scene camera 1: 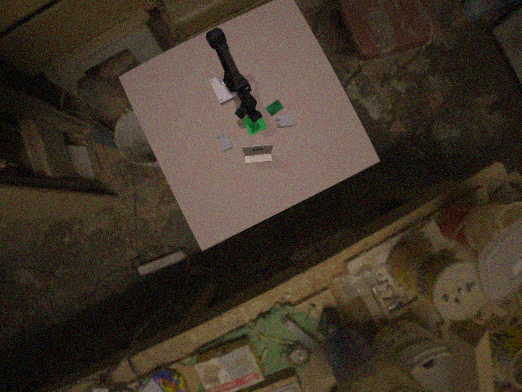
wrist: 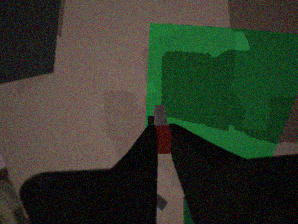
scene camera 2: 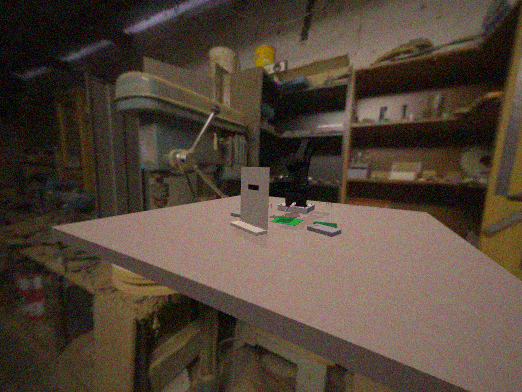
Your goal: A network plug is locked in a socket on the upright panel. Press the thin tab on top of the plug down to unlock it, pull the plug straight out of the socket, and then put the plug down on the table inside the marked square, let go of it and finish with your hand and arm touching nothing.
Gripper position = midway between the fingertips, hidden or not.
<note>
In view: the gripper (wrist: pixel 161 131) and a green square (wrist: pixel 225 85).
</note>
